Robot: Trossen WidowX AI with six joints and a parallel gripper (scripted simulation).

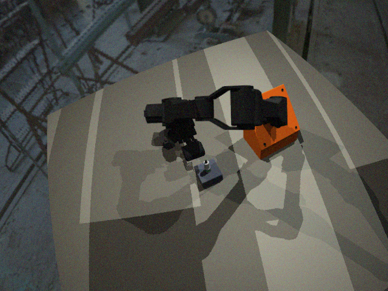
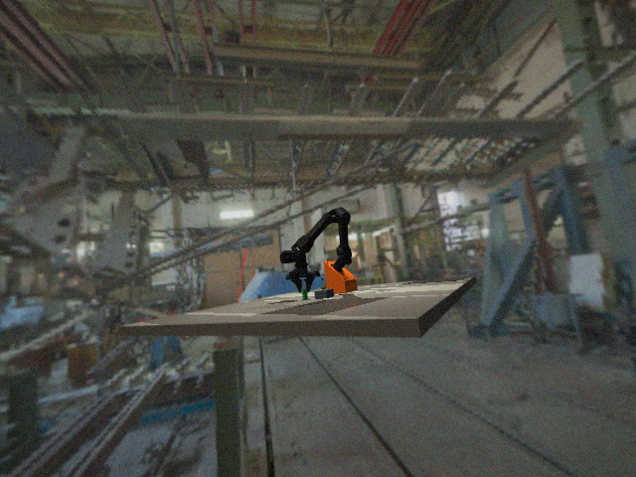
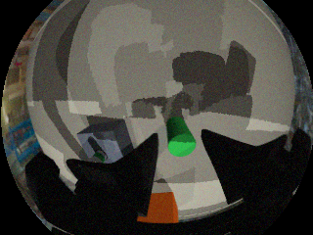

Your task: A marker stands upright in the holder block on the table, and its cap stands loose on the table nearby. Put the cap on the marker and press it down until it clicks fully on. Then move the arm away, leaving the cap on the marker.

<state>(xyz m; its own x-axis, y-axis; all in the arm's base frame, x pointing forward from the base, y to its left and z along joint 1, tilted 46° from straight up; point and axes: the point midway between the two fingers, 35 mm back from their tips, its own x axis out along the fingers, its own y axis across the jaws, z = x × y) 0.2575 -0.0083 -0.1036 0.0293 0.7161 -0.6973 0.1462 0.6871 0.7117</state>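
Right now the marker cap is 1 cm below my gripper tip. Round my gripper tip: holder block: 11 cm to the left, 2 cm below, 1 cm behind.
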